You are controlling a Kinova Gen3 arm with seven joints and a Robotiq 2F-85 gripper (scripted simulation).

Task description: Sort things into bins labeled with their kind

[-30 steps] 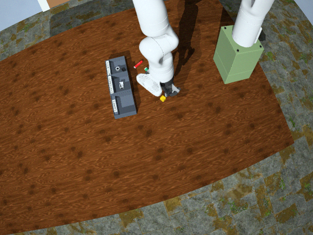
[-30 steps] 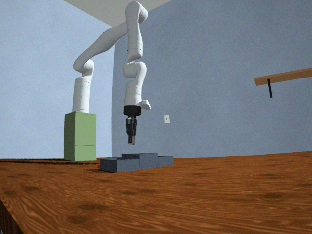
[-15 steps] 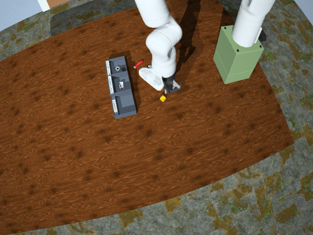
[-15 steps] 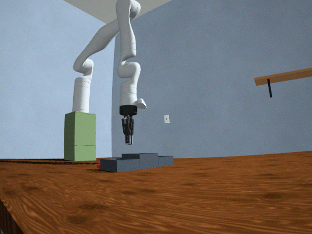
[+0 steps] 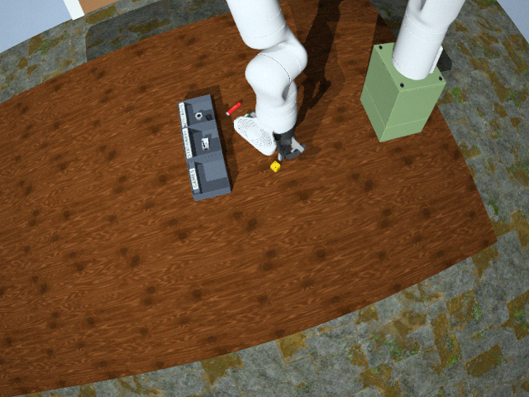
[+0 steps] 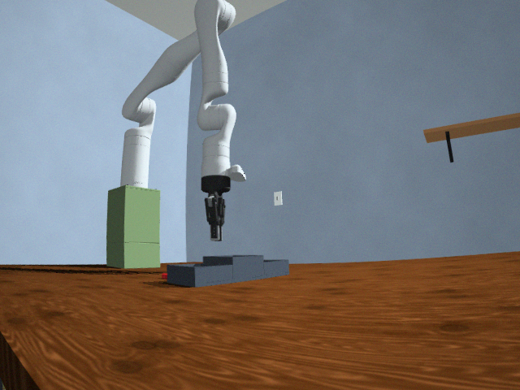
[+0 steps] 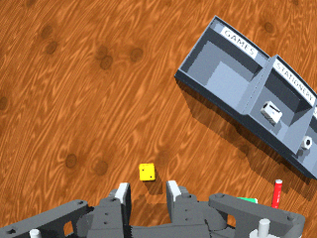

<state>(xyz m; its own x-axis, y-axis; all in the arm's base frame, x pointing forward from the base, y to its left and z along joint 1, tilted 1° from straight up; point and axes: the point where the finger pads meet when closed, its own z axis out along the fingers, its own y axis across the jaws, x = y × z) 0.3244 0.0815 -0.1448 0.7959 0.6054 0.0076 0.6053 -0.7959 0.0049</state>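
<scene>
Right now my hand is 9 cm above the yellow die. Round my hand: red marker: 17 cm to the right, 9 cm below, 6 cm ahead; then green marker: 12 cm to the right, 9 cm below, 3 cm ahead; then white domino: 14 cm ahead, 8 cm to the right, 8 cm below.
</scene>
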